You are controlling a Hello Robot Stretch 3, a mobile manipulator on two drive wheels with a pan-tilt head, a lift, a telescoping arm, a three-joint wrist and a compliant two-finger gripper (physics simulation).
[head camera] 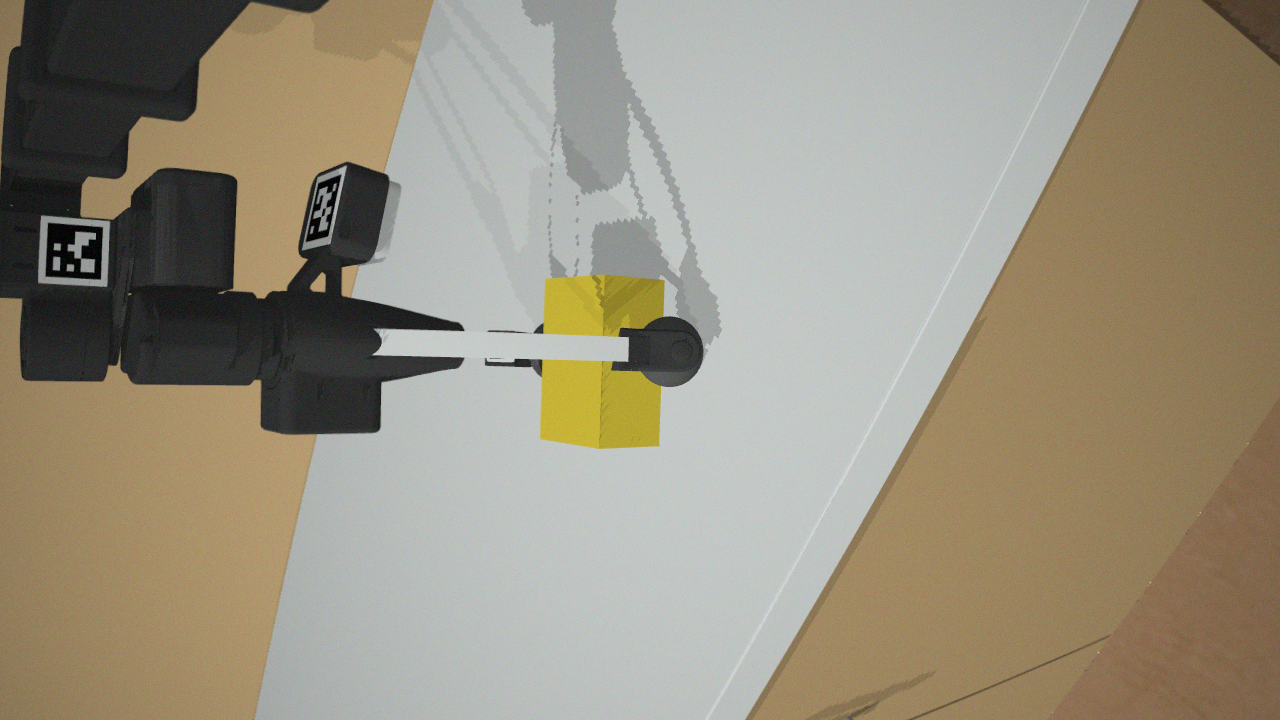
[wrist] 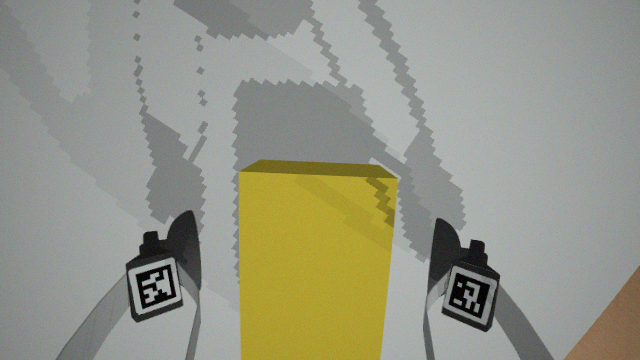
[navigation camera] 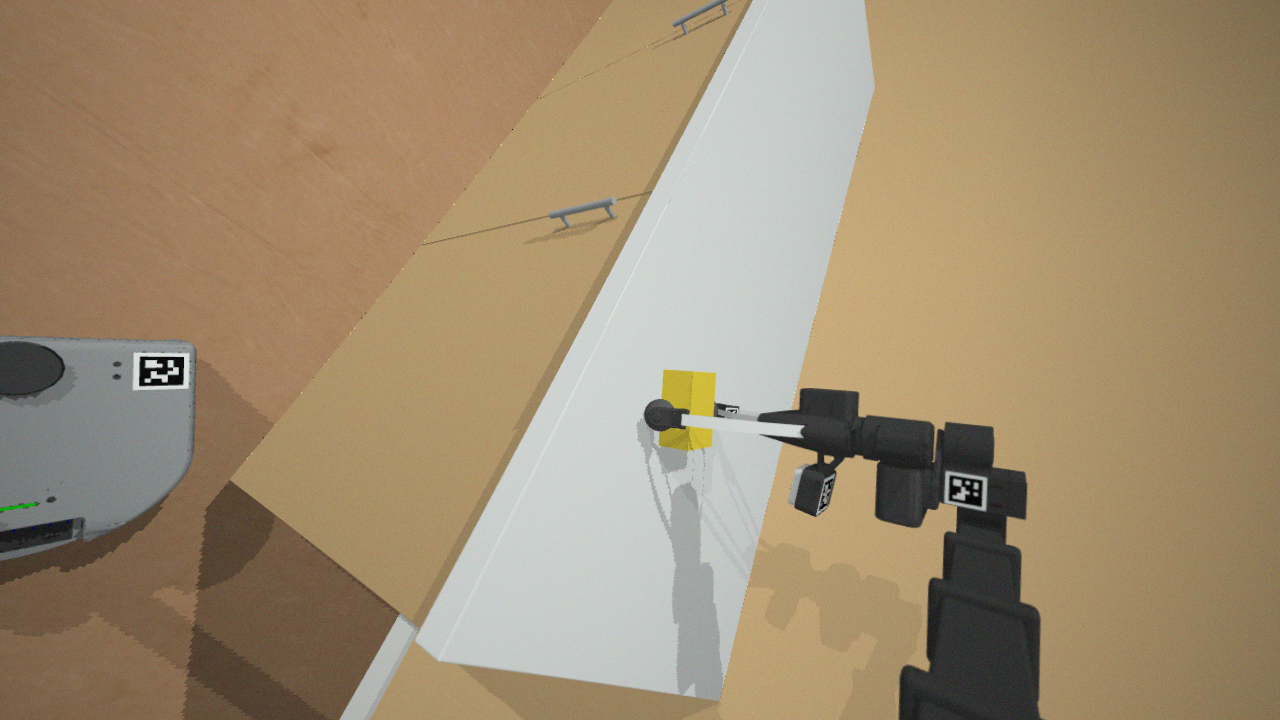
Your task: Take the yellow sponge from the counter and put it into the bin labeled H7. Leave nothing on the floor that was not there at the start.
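Seen in the pictures: gripper, fingertip midpoint: (head camera: 628,352) (navigation camera: 674,411); robot's base, origin of the base link: (navigation camera: 18,365).
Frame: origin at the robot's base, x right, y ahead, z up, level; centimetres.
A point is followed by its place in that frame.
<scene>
The yellow sponge (head camera: 571,402) @(x 52.2, y 1.1, z 95.5 cm) (navigation camera: 702,389) @(x 52.0, y 1.3, z 95.5 cm) (wrist: 310,280) is an upright block on the pale grey counter (head camera: 447,555) @(x 76.6, y 14.1, z 91.0 cm) (navigation camera: 760,179) @(x 78.2, y 37.9, z 91.0 cm) (wrist: 550,100). My gripper (head camera: 604,349) @(x 52.4, y -2.1, z 91.1 cm) (navigation camera: 690,412) @(x 52.4, y -2.1, z 91.1 cm) (wrist: 312,242) @(x 52.4, y -2.1, z 91.1 cm) is open, with one finger on each side of the sponge. The wrist view shows a gap between each fingertip and the sponge. In that view the sponge's near end runs out of the bottom edge. In the head view the near finger covers part of the sponge. The bin labeled H7 does not show in these views.
A tan cabinet front (navigation camera: 483,313) @(x 42.2, y 11.1, z 60.9 cm) with a grey bar handle (navigation camera: 581,211) runs along the counter's front edge. A tan wall (head camera: 161,537) @(x 117.7, y 17.0, z 105.8 cm) (navigation camera: 1074,223) @(x 130.2, y 35.8, z 137.1 cm) stands behind the counter. My base (navigation camera: 116,438) @(x 8.6, y -10.6, z 16.0 cm) is on the brown floor (navigation camera: 223,161) @(x 22.7, y 41.2, z 0.0 cm) at the left of the navigation view.
</scene>
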